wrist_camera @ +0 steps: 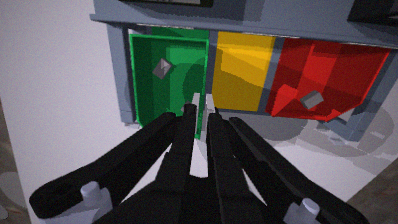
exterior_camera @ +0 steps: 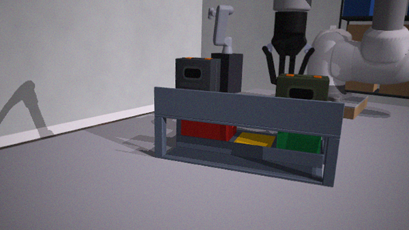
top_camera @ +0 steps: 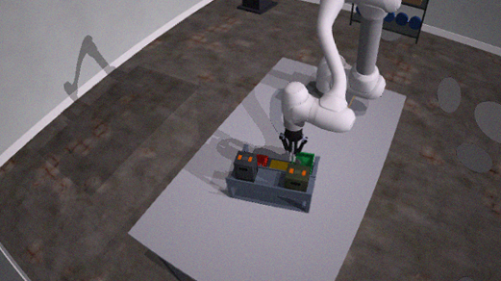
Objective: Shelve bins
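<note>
Now: the green bin 7 cm below my hand, 4 cm to the left of it and 2 cm behind it. Round my hand: olive box: 12 cm ahead, 10 cm to the left, 3 cm above; then red bin: 15 cm to the right, 12 cm ahead, 8 cm below; then dark grey box: 20 cm ahead, 12 cm to the right, 4 cm above.
</note>
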